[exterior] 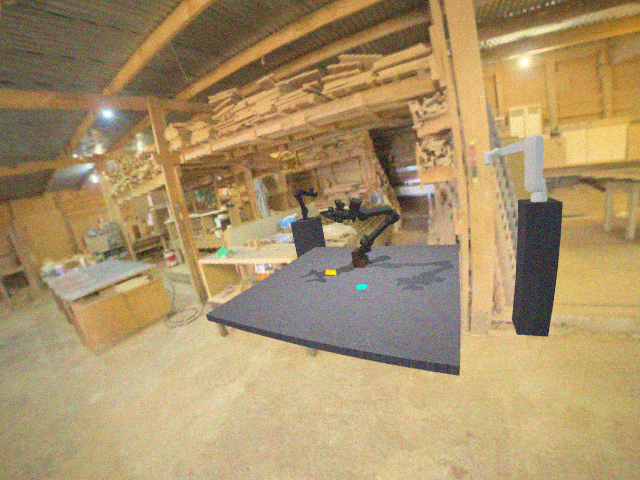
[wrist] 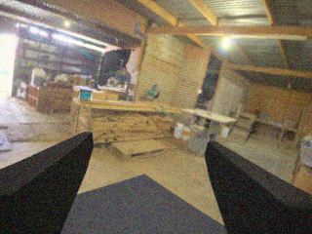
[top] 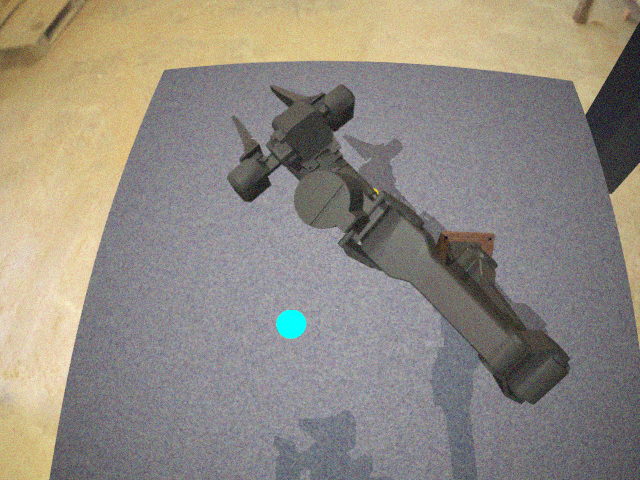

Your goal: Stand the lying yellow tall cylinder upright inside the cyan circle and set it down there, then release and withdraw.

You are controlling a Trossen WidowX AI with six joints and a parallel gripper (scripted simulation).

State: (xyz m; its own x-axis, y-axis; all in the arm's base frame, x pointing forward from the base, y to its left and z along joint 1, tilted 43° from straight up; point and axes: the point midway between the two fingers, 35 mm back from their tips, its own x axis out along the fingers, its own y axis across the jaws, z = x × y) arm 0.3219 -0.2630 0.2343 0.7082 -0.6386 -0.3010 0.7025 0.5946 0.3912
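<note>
Now: the yellow tall cylinder 160 mm behind my gripper tip, 90 mm to the right of it and 430 mm below it. Round my gripper tip: cyan circle: 10 mm behind, 180 mm to the left, 440 mm below.
</note>
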